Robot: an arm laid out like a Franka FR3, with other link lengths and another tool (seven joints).
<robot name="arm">
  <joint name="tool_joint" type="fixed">
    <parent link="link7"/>
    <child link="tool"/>
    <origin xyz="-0.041 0.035 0.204" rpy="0.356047 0 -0.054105"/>
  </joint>
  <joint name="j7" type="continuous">
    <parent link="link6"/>
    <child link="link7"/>
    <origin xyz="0.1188 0 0" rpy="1.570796 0 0"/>
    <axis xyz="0 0 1"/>
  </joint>
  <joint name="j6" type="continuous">
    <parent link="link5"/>
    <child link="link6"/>
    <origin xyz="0 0 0" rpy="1.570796 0 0"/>
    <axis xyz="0 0 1"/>
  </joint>
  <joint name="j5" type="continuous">
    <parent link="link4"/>
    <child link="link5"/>
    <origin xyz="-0.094 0.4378 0" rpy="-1.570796 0 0"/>
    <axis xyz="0 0 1"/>
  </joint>
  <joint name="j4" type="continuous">
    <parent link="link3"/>
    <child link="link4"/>
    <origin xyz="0.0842 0 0" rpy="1.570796 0 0"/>
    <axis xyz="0 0 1"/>
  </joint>
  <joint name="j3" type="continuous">
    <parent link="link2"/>
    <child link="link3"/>
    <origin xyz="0 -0.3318 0" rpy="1.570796 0 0"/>
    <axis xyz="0 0 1"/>
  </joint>
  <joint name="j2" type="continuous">
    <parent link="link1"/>
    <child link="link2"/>
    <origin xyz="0 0 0" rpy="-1.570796 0 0"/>
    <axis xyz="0 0 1"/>
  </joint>
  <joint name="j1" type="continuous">
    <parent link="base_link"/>
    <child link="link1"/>
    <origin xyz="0 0 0.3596" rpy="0 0 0"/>
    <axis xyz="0 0 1"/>
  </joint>
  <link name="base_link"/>
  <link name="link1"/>
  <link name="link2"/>
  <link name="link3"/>
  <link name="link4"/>
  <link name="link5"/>
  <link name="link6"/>
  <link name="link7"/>
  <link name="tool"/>
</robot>
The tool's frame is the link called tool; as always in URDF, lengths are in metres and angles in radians. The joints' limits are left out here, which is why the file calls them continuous.
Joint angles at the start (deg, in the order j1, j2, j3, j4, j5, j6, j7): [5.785, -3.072, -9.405, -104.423, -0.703, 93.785, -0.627]
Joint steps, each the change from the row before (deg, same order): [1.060, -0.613, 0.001, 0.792, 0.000, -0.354, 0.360]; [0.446, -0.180, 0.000, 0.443, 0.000, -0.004, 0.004]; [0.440, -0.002, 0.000, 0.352, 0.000, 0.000, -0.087]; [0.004, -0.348, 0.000, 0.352, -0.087, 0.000, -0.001]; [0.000, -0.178, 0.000, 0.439, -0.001, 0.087, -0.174]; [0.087, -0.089, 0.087, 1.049, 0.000, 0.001, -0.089]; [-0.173, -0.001, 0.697, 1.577, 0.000, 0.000, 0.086]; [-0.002, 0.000, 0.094, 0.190, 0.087, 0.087, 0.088]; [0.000, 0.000, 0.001, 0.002, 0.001, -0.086, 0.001]
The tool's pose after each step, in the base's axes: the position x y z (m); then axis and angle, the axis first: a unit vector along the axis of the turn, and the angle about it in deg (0 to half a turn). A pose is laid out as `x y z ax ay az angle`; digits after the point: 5 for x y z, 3 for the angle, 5 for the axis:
0.56238 -0.06410 0.50112 -0.99827 0.00207 0.05871 159.394
0.56388 -0.05987 0.50673 -0.99854 -0.00272 0.05403 159.415
0.56552 -0.05567 0.50984 -0.99863 -0.00783 0.05177 159.447
0.56572 -0.05613 0.51637 -0.99891 -0.00903 0.04574 159.502
0.56701 -0.05642 0.52207 -0.99914 -0.01161 0.03988 159.495
0.57006 -0.05498 0.53230 -0.99942 -0.01558 0.03034 159.537
0.57478 -0.04980 0.54661 -0.99962 -0.02168 0.01718 159.667
0.57561 -0.04852 0.54840 -0.99965 -0.02208 0.01473 159.599
0.57530 -0.04850 0.54831 -0.99964 -0.02195 0.01546 159.596

